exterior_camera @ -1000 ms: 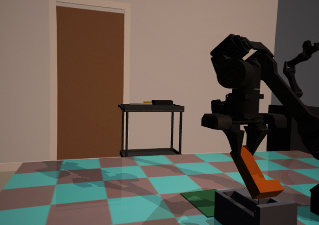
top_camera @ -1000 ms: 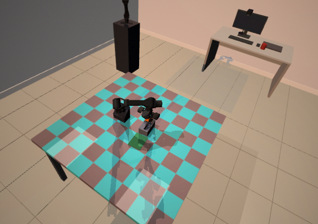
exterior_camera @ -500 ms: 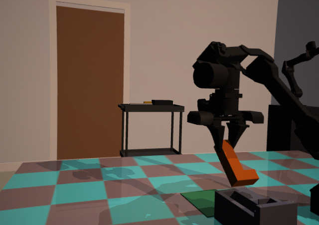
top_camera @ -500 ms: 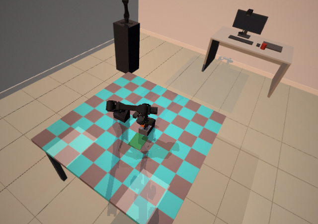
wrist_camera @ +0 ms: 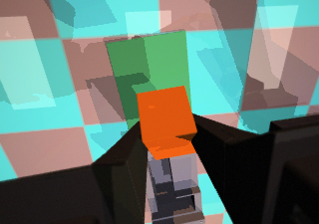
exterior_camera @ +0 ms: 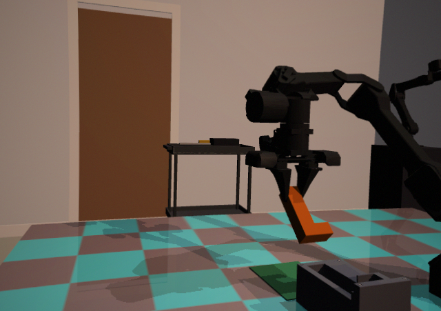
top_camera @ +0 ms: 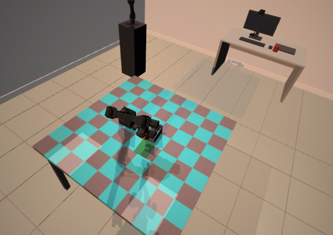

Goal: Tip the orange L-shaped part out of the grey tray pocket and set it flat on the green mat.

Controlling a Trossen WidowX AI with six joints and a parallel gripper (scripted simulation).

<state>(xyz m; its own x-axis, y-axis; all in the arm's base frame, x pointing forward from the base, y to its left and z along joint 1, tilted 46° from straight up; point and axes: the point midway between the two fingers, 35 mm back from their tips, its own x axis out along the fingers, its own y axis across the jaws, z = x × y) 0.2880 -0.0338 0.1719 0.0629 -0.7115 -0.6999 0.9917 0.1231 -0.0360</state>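
Now: gripper tip 17 cm above the green mat and 1 cm to the right of it. The rest, counted from my gripper tip: orange L-shaped part: 3 cm to the left, 3 cm below, 2 cm behind.
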